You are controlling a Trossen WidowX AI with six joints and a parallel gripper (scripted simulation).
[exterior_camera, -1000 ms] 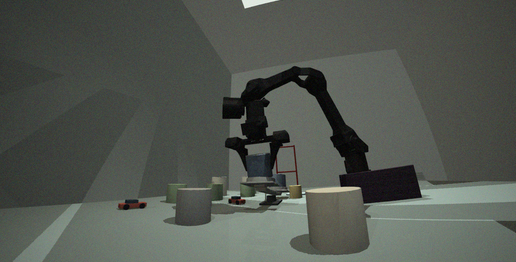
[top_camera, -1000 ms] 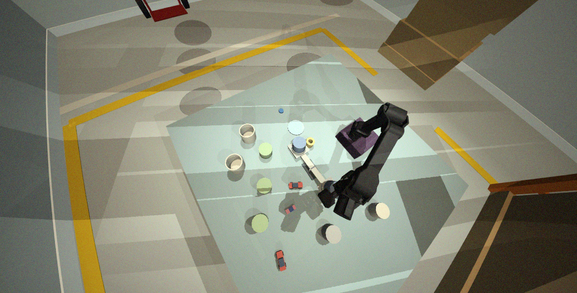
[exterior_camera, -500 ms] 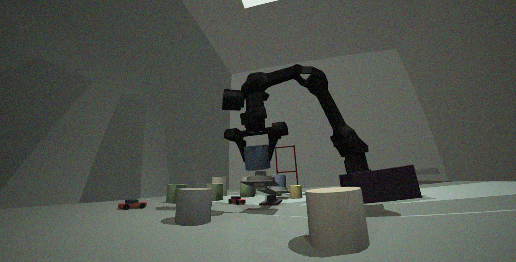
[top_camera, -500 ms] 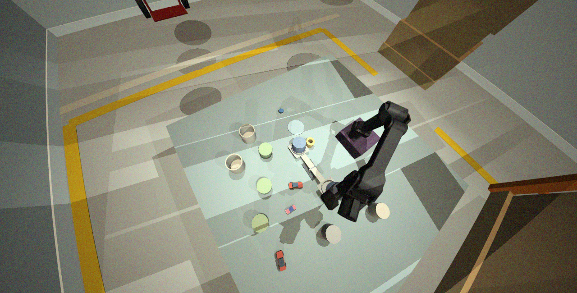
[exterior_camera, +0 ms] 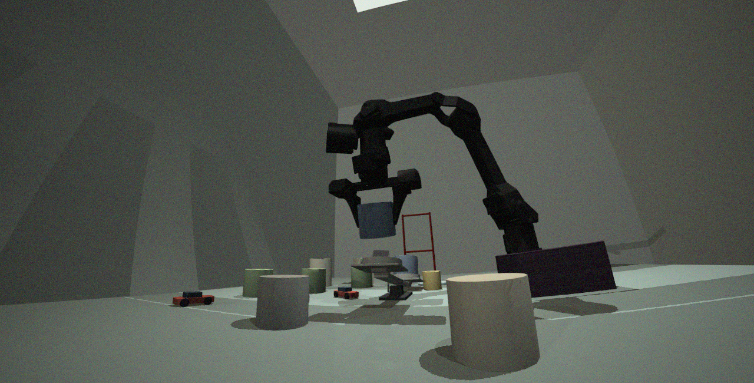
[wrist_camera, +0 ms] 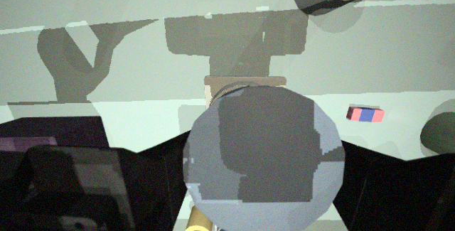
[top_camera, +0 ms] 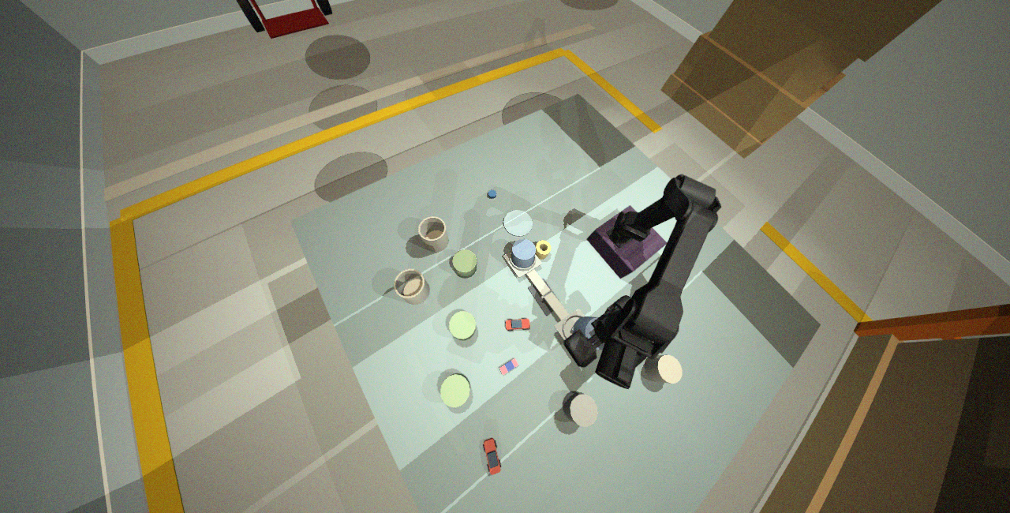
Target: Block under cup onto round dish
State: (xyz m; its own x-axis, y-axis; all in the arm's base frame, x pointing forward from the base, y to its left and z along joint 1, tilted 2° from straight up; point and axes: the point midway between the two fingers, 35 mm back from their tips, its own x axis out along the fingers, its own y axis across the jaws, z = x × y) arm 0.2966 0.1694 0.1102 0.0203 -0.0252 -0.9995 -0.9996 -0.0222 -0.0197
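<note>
The pale grey block is 10 mm to the right of my gripper tip and 60 mm below it. From my gripper tip the other things lie so: pale round dish: 60 mm behind, 390 mm to the right, 150 mm below; then pink-and-blue block: 200 mm ahead, 30 mm to the right, 140 mm below; then yellow tape roll: 70 mm behind, 260 mm to the right, 130 mm below.
</note>
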